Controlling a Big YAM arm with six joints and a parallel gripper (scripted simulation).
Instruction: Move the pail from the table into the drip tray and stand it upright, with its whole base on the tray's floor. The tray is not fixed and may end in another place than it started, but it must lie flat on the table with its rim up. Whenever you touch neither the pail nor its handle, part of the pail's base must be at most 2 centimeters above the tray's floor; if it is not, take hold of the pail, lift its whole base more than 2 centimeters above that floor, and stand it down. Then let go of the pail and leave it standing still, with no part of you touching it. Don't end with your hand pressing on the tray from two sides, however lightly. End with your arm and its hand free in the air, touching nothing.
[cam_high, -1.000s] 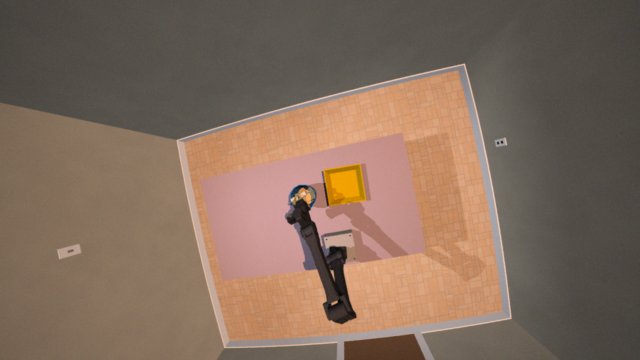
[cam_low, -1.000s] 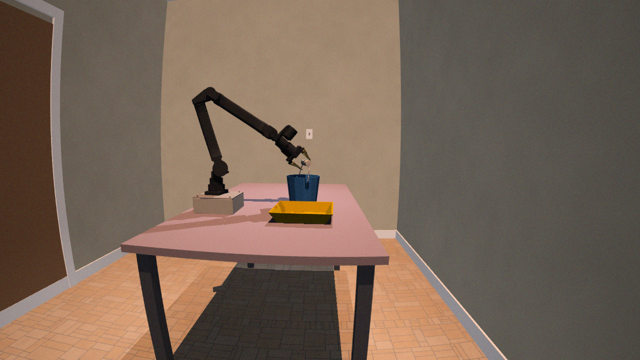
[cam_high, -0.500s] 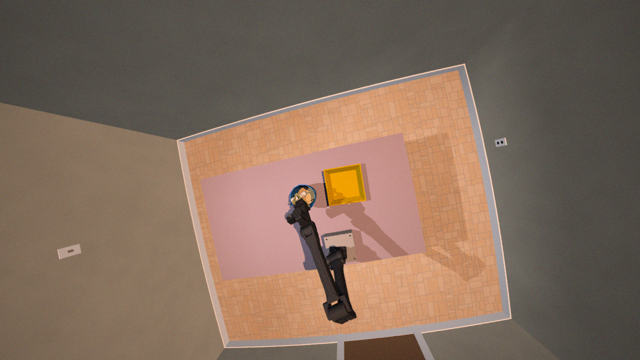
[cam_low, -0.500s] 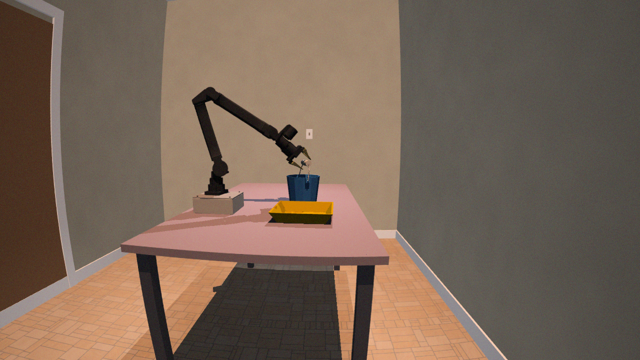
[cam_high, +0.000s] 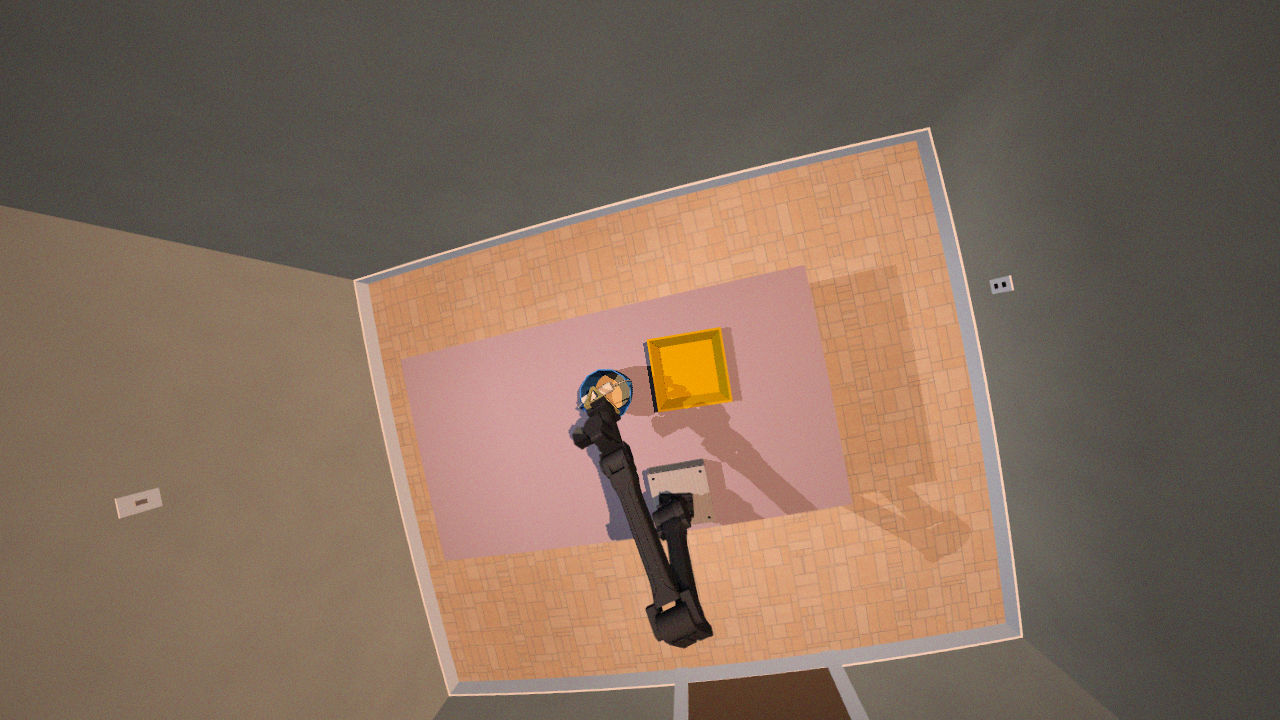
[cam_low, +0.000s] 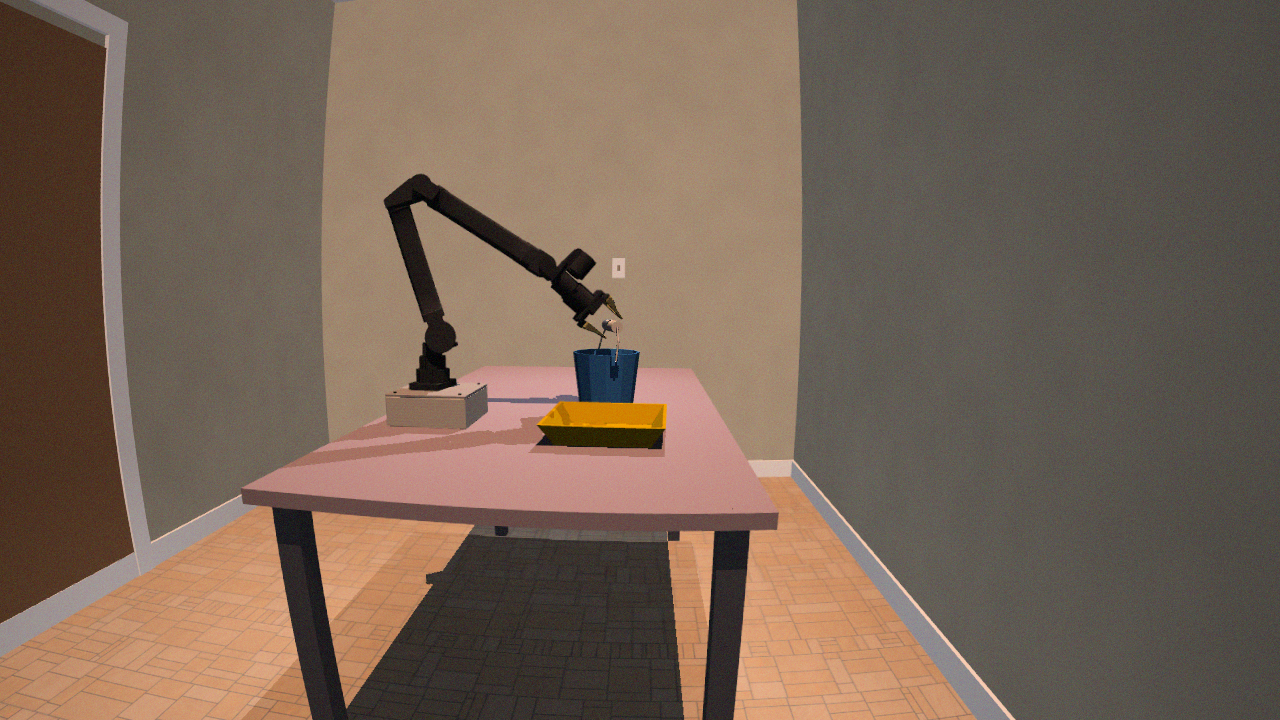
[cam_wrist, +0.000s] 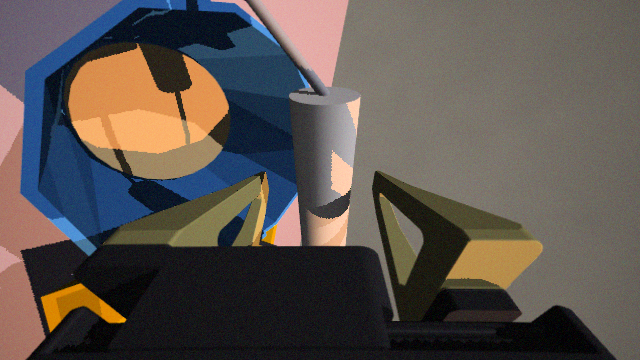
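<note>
Now: hand 30 mm above the pail handle. From my hand the other things lie so: blue pail: 90 mm below, 10 mm behind; then yellow drip tray: 290 mm to the right, 210 mm below, 40 mm ahead.
</note>
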